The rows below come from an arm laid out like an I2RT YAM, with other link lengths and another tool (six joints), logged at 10 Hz.
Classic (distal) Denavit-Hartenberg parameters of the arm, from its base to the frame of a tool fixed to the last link. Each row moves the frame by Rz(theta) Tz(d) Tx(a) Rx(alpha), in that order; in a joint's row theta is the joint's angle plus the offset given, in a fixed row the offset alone. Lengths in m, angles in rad.
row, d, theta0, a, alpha
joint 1, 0.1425, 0, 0.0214, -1.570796
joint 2, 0, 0, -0.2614, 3.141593
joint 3, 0, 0.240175, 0.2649, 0
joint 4, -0.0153, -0.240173, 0.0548, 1.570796
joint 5, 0.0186, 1.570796, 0, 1.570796
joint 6, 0.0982, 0.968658, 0.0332, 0.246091
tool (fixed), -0.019, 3.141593, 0, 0
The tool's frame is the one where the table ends.
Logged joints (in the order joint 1, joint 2, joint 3, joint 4, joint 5, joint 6), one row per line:
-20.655 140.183 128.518 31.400 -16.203 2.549
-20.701 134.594 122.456 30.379 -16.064 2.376
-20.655 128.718 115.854 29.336 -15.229 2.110
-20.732 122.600 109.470 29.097 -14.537 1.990
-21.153 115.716 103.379 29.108 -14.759 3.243
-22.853 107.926 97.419 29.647 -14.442 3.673
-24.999 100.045 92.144 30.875 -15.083 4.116
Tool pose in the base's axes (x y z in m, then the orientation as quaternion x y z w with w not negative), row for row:
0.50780 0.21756 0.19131 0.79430 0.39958 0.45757 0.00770
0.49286 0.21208 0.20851 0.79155 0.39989 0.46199 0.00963
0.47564 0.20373 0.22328 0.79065 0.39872 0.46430 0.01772
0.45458 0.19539 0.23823 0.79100 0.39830 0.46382 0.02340
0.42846 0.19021 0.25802 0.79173 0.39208 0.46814 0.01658
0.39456 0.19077 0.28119 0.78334 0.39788 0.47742 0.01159
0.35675 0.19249 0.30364 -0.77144 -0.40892 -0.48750 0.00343
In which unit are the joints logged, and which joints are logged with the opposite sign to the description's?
The joints are logged in degrees. Opposite sign: joint 1, joint 4.
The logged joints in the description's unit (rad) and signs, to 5 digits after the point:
0.36050 2.44665 2.24306 -0.54803 -0.28280 0.04449
0.36130 2.34911 2.13726 -0.53021 -0.28037 0.04147
0.36050 2.24655 2.02203 -0.51201 -0.26580 0.03683
0.36184 2.13977 1.91061 -0.50784 -0.25372 0.03473
0.36919 2.01963 1.80430 -0.50803 -0.25759 0.05660
0.39886 1.88366 1.70028 -0.51744 -0.25206 0.06411
0.43631 1.74611 1.60822 -0.53887 -0.26325 0.07184

